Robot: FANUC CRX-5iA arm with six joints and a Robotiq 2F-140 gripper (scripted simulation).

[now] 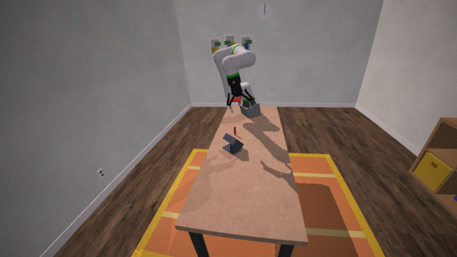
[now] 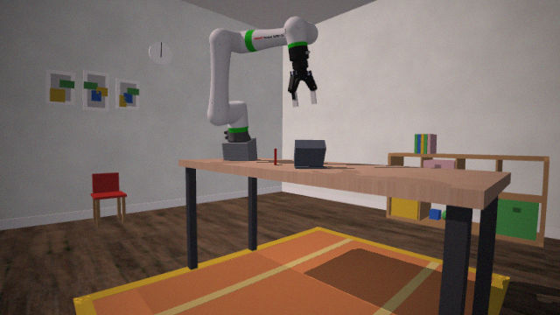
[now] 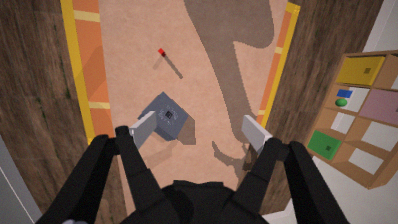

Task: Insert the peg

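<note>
Right now my hand is 260 mm above the red peg, 110 mm past it and 100 mm to the left of it.
</note>
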